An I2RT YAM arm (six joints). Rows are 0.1 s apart.
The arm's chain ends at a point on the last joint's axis. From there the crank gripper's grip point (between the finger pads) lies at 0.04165 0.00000 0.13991 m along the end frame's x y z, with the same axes.
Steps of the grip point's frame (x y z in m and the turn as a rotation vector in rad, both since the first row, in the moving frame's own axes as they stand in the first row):
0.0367 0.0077 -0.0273 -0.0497 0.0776 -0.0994
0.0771 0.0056 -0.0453 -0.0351 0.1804 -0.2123
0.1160 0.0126 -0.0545 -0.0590 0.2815 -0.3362
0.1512 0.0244 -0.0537 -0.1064 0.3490 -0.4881
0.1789 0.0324 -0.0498 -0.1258 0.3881 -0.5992
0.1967 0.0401 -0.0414 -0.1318 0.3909 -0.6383
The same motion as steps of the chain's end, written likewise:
0.0259 0.0055 -0.0236 -0.0497 0.0776 -0.0994
0.0533 0.0123 -0.0357 -0.0351 0.1804 -0.2123
0.0805 0.0250 -0.0379 -0.0590 0.2815 -0.3362
0.1091 0.0418 -0.0321 -0.1064 0.3490 -0.4881
0.1343 0.0557 -0.0254 -0.1258 0.3881 -0.5992
0.1526 0.0651 -0.0170 -0.1318 0.3909 -0.6383

